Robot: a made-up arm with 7 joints. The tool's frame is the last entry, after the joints. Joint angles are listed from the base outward.
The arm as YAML. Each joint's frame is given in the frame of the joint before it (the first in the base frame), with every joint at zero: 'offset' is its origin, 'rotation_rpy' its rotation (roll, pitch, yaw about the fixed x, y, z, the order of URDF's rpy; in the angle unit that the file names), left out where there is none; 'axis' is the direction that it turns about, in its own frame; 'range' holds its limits. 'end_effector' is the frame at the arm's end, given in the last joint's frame.
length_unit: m
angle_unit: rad
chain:
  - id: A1
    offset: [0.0, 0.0, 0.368]
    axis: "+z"
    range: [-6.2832, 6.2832]
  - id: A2
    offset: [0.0, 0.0, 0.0]
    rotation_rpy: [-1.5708, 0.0, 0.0]
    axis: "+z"
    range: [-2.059, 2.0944]
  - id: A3
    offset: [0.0, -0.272, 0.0]
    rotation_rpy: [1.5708, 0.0, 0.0]
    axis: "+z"
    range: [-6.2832, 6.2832]
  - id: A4
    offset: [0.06, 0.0, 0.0]
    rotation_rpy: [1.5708, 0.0, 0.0]
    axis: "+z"
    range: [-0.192, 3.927]
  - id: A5
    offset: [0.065, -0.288, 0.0]
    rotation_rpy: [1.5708, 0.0, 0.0]
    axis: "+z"
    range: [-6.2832, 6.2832]
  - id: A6
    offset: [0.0, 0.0, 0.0]
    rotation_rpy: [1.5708, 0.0, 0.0]
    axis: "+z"
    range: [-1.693, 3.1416]
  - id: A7
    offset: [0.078, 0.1, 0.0]
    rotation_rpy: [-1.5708, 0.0, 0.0]
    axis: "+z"
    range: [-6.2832, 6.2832]
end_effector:
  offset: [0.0, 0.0, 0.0]
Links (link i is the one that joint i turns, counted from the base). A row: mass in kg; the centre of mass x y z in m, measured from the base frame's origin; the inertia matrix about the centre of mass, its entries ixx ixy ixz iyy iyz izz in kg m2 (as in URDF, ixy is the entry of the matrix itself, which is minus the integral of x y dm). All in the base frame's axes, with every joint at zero. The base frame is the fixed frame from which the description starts. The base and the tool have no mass.
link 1: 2.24; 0.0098 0.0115 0.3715; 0.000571 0 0 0.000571 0 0.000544
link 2: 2.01; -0.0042 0.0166 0.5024; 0.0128 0 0 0.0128 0 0.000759
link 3: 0.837; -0.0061 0.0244 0.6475; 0.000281 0 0 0.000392 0 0.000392
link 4: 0.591; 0.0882 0.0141 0.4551; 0.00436 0 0.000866 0.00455 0 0.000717
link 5: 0.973; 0.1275 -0.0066 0.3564; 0.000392 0 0 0.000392 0 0.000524
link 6: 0.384; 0.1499 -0.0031 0.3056; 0.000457 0 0.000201 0.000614 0 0.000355
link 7: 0.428; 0.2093 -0.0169 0.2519; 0.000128 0 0 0.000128 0 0.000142
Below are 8 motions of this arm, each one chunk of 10 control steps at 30 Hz.
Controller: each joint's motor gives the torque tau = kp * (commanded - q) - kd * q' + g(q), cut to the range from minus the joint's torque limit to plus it. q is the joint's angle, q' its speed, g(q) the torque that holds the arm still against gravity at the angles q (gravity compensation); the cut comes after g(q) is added. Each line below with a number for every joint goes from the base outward.
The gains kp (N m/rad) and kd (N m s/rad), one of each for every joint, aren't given. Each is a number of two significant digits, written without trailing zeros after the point. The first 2 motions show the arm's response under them.
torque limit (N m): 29 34 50 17 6.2 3 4
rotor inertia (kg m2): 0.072 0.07 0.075 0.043 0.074 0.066 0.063
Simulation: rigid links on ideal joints. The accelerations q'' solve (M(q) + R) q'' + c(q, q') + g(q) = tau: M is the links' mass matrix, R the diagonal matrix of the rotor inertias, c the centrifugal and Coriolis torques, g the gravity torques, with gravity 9.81 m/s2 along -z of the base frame. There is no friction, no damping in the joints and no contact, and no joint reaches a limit. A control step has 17 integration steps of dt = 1/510 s. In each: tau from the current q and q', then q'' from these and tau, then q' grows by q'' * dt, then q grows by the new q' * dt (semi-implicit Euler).
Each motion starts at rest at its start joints. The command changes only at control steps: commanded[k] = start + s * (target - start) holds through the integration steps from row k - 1 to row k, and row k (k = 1, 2, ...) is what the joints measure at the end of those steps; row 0 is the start. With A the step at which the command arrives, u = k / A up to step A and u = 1 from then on. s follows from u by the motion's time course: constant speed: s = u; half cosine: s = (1 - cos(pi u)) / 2; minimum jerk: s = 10 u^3 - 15 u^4 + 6 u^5; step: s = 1 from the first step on.
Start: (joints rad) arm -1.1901 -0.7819 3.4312 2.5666 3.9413 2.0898 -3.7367
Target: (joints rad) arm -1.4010 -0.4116 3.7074 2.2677 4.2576 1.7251 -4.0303
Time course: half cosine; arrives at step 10
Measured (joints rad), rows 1 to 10:
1: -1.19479 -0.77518 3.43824 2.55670 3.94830 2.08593 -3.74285
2: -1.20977 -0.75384 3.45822 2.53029 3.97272 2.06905 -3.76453
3: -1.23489 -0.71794 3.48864 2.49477 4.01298 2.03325 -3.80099
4: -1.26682 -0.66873 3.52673 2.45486 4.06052 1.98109 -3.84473
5: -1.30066 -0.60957 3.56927 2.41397 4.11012 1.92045 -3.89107
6: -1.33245 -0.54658 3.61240 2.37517 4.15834 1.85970 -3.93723
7: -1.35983 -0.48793 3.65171 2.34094 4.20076 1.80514 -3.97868
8: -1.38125 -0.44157 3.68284 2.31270 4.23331 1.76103 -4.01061
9: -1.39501 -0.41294 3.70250 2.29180 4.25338 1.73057 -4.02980
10: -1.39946 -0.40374 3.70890 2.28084 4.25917 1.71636 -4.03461
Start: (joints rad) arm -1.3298 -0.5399 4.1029 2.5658 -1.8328 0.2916 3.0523
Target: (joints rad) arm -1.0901 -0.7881 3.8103 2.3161 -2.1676 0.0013 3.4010
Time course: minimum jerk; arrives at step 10
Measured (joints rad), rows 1 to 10:
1: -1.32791 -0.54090 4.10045 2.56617 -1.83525 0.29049 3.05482
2: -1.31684 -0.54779 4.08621 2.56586 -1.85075 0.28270 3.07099
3: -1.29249 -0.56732 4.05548 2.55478 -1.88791 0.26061 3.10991
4: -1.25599 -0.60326 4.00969 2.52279 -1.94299 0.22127 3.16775
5: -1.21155 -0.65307 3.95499 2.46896 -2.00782 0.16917 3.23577
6: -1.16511 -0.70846 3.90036 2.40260 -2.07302 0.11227 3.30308
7: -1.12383 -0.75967 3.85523 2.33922 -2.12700 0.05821 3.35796
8: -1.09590 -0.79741 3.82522 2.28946 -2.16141 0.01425 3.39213
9: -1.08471 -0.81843 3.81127 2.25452 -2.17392 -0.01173 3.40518
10: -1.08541 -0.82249 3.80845 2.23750 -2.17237 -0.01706 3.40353
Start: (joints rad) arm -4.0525 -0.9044 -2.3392 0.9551 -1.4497 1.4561 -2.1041
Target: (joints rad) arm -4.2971 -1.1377 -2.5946 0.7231 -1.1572 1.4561 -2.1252
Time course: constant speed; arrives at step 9
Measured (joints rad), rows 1 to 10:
1: -4.07310 -0.92246 -2.36343 0.94645 -1.42350 1.44718 -2.10565
2: -4.11413 -0.95301 -2.40301 0.91932 -1.37939 1.44331 -2.10880
3: -4.14543 -0.98199 -2.43461 0.88431 -1.34406 1.45469 -2.11184
4: -4.16589 -1.00809 -2.45859 0.85113 -1.31454 1.46493 -2.11407
5: -4.19074 -1.03390 -2.48560 0.82339 -1.28208 1.46322 -2.11615
6: -4.22054 -1.05952 -2.51554 0.80037 -1.24869 1.45723 -2.11851
7: -4.24854 -1.08478 -2.54412 0.77827 -1.21692 1.45477 -2.12090
8: -4.27482 -1.11043 -2.57189 0.75363 -1.18508 1.45531 -2.12318
9: -4.30179 -1.13660 -2.60032 0.72650 -1.15218 1.45642 -2.12551
10: -4.30273 -1.14274 -2.59975 0.70611 -1.14636 1.46368 -2.12616

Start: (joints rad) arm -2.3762 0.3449 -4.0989 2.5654 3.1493 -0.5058 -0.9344
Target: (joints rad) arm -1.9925 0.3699 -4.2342 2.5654 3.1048 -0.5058 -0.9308
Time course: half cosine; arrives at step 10
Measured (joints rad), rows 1 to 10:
1: -2.36657 0.34585 -4.10232 2.56673 3.14837 -0.50564 -0.93432
2: -2.33880 0.34843 -4.11224 2.56848 3.14511 -0.50509 -0.93402
3: -2.29594 0.35187 -4.12761 2.56841 3.13944 -0.50444 -0.93358
4: -2.24204 0.35541 -4.14673 2.56688 3.13255 -0.50424 -0.93310
5: -2.18229 0.35879 -4.16769 2.56471 3.12552 -0.50461 -0.93255
6: -2.12256 0.36192 -4.18849 2.56250 3.11876 -0.50527 -0.93196
7: -2.06875 0.36462 -4.20714 2.56058 3.11273 -0.50591 -0.93143
8: -2.02634 0.36663 -4.22182 2.55917 3.10808 -0.50639 -0.93103
9: -1.99960 0.36783 -4.23114 2.55859 3.10527 -0.50677 -0.93079
10: -1.99112 0.36820 -4.23419 2.55901 3.10452 -0.50706 -0.93074

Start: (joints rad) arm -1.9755 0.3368 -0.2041 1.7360 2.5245 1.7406 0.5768
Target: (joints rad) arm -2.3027 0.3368 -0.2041 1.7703 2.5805 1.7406 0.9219
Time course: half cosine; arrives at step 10
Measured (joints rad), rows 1 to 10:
1: -1.98145 0.33709 -0.20293 1.73689 2.52491 1.74126 0.58399
2: -2.00293 0.33761 -0.20199 1.73932 2.52765 1.74300 0.60949
3: -2.04166 0.33788 -0.20354 1.74283 2.53463 1.74414 0.65233
4: -2.09186 0.33784 -0.20616 1.74716 2.54455 1.74295 0.70382
5: -2.14566 0.33766 -0.20794 1.75212 2.55463 1.74012 0.75841
6: -2.19725 0.33744 -0.20846 1.75733 2.56358 1.73778 0.81264
7: -2.24300 0.33716 -0.20850 1.76226 2.57140 1.73712 0.86124
8: -2.27920 0.33674 -0.20848 1.76632 2.57788 1.73759 0.89849
9: -2.30200 0.33627 -0.20819 1.76912 2.58208 1.73816 0.92094
10: -2.30866 0.33593 -0.20739 1.77039 2.58322 1.73835 0.92675

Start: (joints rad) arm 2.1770 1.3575 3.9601 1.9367 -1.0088 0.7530 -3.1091
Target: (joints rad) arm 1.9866 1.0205 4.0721 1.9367 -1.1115 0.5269 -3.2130
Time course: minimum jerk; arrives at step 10
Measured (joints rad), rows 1 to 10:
1: 2.17590 1.35556 3.96119 1.93848 -1.00963 0.75209 -3.10988
2: 2.16883 1.34346 3.96737 1.94729 -1.01478 0.74530 -3.11481
3: 2.15079 1.31570 3.98065 1.95894 -1.02675 0.72561 -3.12665
4: 2.12046 1.27127 3.99975 1.96423 -1.04402 0.69037 -3.14424
5: 2.08142 1.21063 4.02111 1.95929 -1.06346 0.64382 -3.16419
6: 2.04108 1.13985 4.03986 1.94450 -1.08234 0.59645 -3.18346
7: 2.00677 1.07366 4.05331 1.92367 -1.09811 0.56084 -3.19958
8: 1.98360 1.02830 4.06284 1.90509 -1.10853 0.54310 -3.21025
9: 1.97494 1.00908 4.06839 1.89835 -1.11275 0.53806 -3.21433
10: 1.97852 1.00988 4.07037 1.90814 -1.11234 0.53704 -3.21366

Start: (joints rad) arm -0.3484 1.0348 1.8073 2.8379 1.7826 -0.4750 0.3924
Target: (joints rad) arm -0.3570 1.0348 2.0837 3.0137 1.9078 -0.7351 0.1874
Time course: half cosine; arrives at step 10
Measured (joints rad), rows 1 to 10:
1: -0.34800 1.03506 1.81422 2.84066 1.78534 -0.47778 0.38809
2: -0.34761 1.03508 1.83423 2.85015 1.79512 -0.48949 0.37288
3: -0.34835 1.03423 1.86524 2.86775 1.81128 -0.51412 0.34735
4: -0.35037 1.03318 1.90407 2.89258 1.83002 -0.55035 0.31676
5: -0.35307 1.03280 1.94685 2.92186 1.84947 -0.59330 0.28441
6: -0.35563 1.03323 1.98946 2.95177 1.86865 -0.63740 0.25234
7: -0.35750 1.03402 2.02777 2.97860 1.88586 -0.67785 0.22358
8: -0.35853 1.03471 2.05808 2.99948 1.89915 -0.71085 0.20141
9: -0.35890 1.03512 2.07740 3.01271 1.90718 -0.73342 0.18806
10: -0.35880 1.03531 2.08383 3.01747 1.90915 -0.74349 0.18463

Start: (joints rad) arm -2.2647 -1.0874 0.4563 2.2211 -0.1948 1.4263 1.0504
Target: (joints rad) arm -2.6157 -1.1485 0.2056 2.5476 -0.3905 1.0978 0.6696
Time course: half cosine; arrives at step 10
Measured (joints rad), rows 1 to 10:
1: -2.27361 -1.08784 0.44927 2.22728 -0.19895 1.42369 1.04250
2: -2.30009 -1.08990 0.43023 2.24626 -0.21382 1.41103 1.01436
3: -2.34068 -1.09467 0.40187 2.27835 -0.23844 1.38183 0.96737
4: -2.38986 -1.10232 0.36643 2.32249 -0.26764 1.33665 0.91051
5: -2.44351 -1.11254 0.32769 2.37513 -0.29891 1.28100 0.85005
6: -2.49757 -1.12447 0.28966 2.43045 -0.32987 1.22270 0.79005
7: -2.54731 -1.13650 0.25596 2.48205 -0.35711 1.16858 0.73619
8: -2.58740 -1.14682 0.22953 2.52398 -0.37775 1.12381 0.69519
9: -2.61256 -1.15383 0.21255 2.55160 -0.39010 1.09247 0.67058
10: -2.62010 -1.15666 0.20679 2.56214 -0.39325 1.07786 0.66420

